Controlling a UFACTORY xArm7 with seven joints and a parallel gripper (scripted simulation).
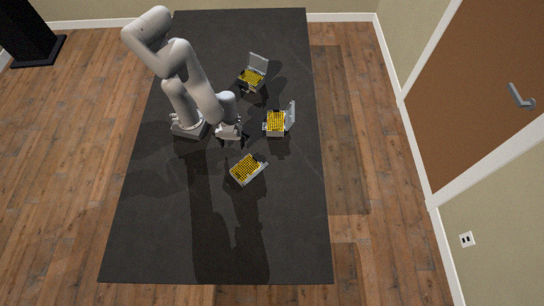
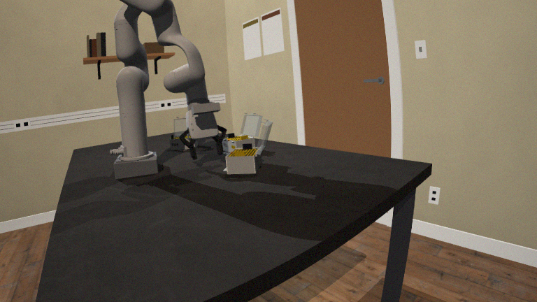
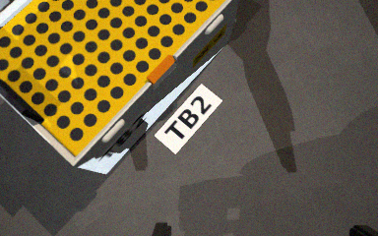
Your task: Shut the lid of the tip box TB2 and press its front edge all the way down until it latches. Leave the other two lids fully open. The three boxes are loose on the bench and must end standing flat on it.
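Right now the lid is 170 mm to the right of my hand, 100 mm ahead of it and 60 mm above it. Round my hand: tip box (130 mm to the right, 70 mm ahead, 20 mm above); then label tab (80 mm to the right, 40 mm below, 20 mm ahead).
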